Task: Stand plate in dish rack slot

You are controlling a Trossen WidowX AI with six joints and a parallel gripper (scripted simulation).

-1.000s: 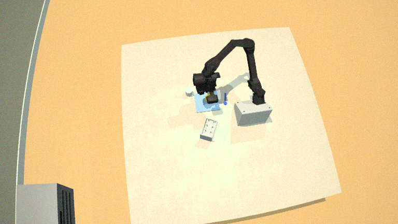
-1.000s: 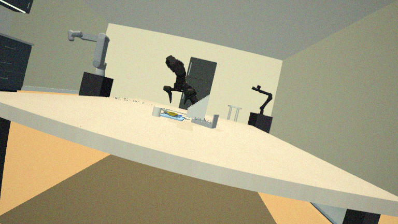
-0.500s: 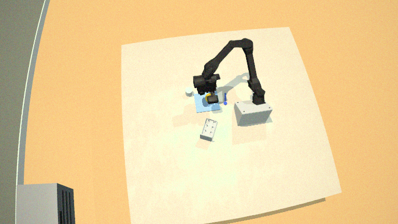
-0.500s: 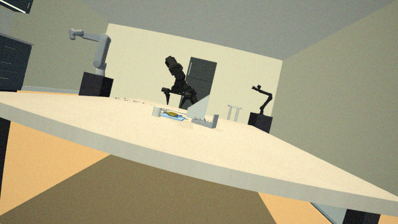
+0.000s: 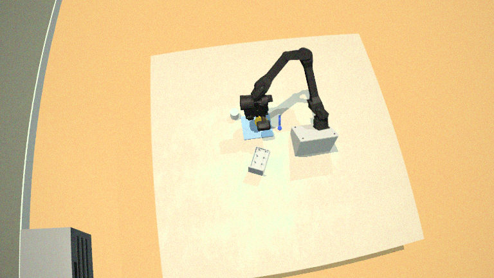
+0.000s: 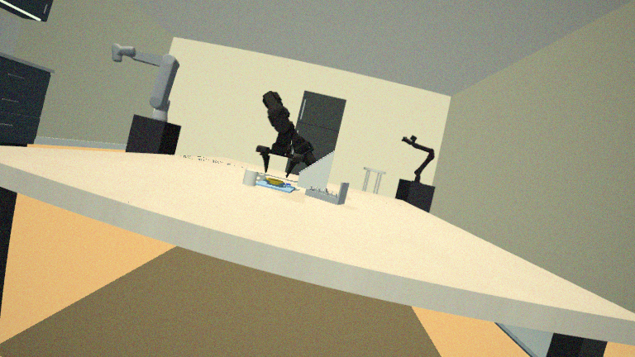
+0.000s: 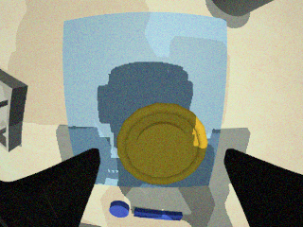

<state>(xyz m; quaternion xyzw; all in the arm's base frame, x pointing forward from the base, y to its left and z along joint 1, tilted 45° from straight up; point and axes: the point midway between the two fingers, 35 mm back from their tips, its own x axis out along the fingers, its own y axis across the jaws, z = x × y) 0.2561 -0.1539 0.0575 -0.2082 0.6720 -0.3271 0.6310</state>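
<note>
The yellow plate lies 2 cm below my gripper tip. Round my gripper tip: grey dish rack (20 cm to the left, 6 cm ahead, 2 cm below); then white cup (12 cm ahead, 7 cm to the right, 1 cm below); then blue spoon (9 cm behind, 4 cm below, 3 cm to the left).
</note>
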